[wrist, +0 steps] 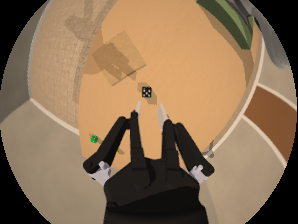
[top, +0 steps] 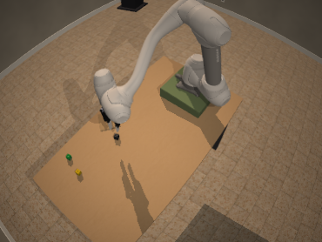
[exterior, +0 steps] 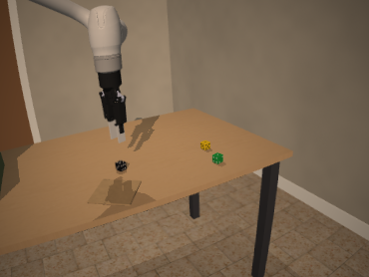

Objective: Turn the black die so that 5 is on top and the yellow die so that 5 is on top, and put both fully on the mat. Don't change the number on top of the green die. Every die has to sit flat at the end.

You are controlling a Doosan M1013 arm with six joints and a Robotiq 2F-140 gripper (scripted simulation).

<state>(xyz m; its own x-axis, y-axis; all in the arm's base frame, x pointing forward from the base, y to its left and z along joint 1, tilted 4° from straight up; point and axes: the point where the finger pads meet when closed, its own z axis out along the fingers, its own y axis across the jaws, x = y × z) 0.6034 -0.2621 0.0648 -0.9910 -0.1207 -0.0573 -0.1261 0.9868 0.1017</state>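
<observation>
Right now my hand is 10 mm past the black die, 10 mm to the left of it and 130 mm above it. From my hand the other things lie so: mat 100 mm behind, 130 mm to the right, 140 mm below; then green die 290 mm ahead, 210 mm to the right, 130 mm below; then yellow die 340 mm ahead, 90 mm to the right, 130 mm below.
</observation>
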